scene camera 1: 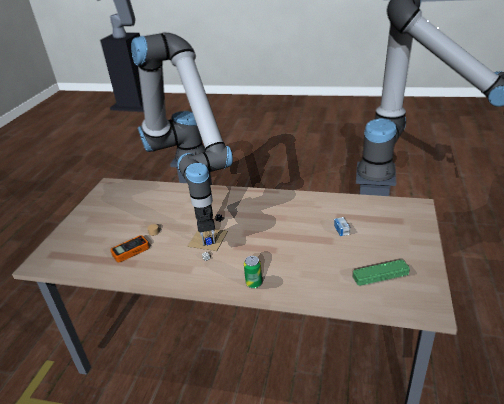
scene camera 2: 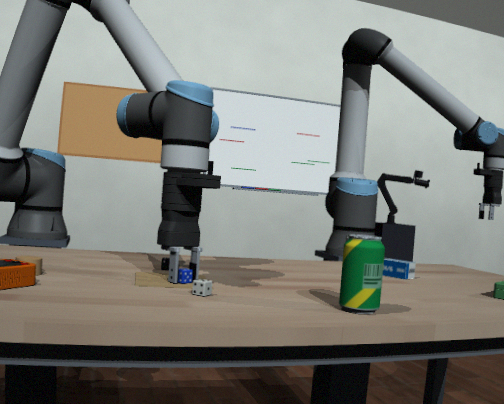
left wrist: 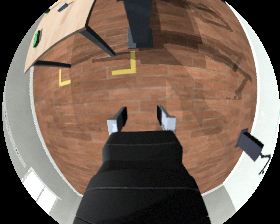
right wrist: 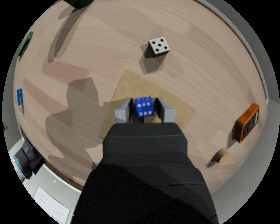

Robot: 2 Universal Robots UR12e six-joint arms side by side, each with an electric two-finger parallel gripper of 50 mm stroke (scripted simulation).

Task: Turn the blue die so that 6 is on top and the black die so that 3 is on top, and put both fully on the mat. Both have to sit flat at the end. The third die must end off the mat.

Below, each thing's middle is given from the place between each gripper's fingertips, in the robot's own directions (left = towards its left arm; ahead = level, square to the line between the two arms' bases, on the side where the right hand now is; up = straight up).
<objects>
My right gripper (scene camera 2: 183,281) is now 3 cm past the tan mat (right wrist: 132,85), 2 cm to the left of it and 2 cm above it.
</objects>
